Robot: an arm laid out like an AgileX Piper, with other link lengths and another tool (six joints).
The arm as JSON. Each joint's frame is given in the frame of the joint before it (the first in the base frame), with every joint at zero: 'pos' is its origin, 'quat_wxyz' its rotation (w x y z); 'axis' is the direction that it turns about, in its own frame. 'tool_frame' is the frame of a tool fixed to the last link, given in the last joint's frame.
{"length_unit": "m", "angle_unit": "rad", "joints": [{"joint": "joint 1", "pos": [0.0, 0.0, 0.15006], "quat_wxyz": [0.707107, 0.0, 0.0, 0.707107], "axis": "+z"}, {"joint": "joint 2", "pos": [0.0, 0.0, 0.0], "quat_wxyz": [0.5, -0.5, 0.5, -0.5], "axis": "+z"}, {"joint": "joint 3", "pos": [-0.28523, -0.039, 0.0], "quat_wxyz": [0.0, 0.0, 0.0, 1.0], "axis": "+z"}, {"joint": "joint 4", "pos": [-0.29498, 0.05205, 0.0], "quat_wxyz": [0.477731, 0.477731, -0.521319, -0.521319], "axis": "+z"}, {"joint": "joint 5", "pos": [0.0, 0.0, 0.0], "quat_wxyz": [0.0, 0.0, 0.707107, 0.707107], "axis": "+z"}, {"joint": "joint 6", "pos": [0.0, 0.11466, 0.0], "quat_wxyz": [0.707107, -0.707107, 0.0, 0.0], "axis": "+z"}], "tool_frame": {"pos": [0.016, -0.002, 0.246], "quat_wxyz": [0.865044, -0.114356, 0.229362, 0.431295]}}
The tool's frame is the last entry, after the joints.
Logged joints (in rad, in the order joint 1, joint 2, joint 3, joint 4, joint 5, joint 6), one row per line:
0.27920, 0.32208, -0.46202, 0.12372, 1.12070, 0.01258
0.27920, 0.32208, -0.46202, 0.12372, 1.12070, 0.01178
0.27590, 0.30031, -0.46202, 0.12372, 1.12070, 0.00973
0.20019, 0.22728, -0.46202, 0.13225, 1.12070, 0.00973
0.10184, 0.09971, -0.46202, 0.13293, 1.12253, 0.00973
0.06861, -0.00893, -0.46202, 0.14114, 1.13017, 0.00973
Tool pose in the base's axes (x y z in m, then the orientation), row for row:
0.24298, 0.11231, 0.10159, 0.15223, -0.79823, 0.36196, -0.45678
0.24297, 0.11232, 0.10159, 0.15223, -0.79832, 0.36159, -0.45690
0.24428, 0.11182, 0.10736, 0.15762, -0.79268, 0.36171, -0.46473
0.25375, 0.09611, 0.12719, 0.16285, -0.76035, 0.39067, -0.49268
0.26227, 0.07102, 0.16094, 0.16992, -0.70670, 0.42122, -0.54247
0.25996, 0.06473, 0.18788, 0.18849, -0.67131, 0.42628, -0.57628
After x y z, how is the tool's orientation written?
As a quaternion, w x y z.
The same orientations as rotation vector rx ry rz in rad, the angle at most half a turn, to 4 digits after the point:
-2.2904, 1.0386, -1.3107
-2.2907, 1.0375, -1.3110
-2.2677, 1.0348, -1.3295
-2.1689, 1.1144, -1.4054
-2.0080, 1.1969, -1.5414
-1.8882, 1.1990, -1.6209

